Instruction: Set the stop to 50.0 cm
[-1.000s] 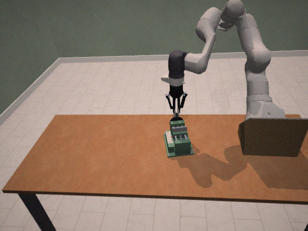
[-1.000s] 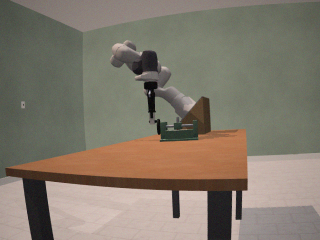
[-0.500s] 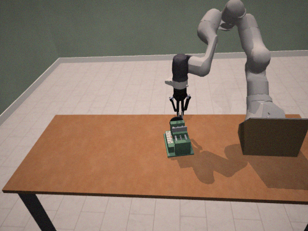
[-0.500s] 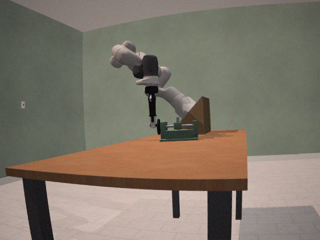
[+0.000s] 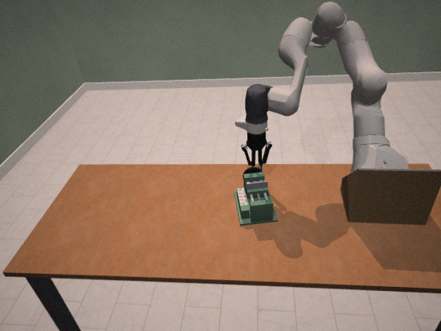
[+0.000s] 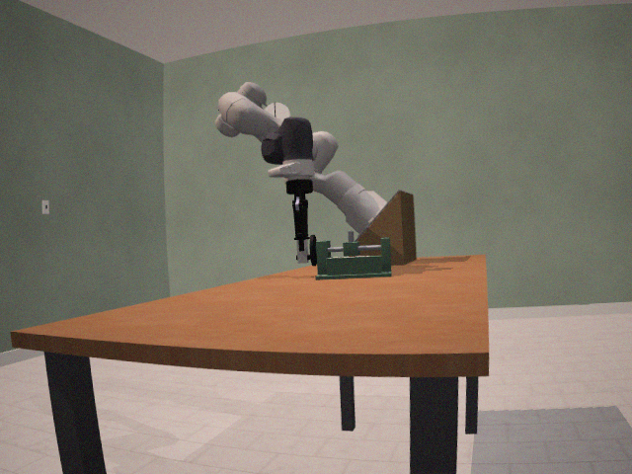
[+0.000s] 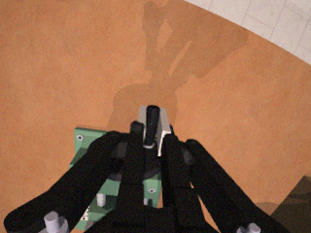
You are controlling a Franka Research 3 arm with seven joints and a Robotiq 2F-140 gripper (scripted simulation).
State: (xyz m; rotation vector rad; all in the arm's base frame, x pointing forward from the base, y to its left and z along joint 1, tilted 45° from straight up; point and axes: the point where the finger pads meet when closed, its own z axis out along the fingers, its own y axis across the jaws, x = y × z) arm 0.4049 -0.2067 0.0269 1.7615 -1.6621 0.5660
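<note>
Right now my hand is 20 mm to the right of the black handwheel and 10 mm above it. Round my hand: sliding stop block: 140 mm to the left, 20 mm ahead, 20 mm above.
</note>
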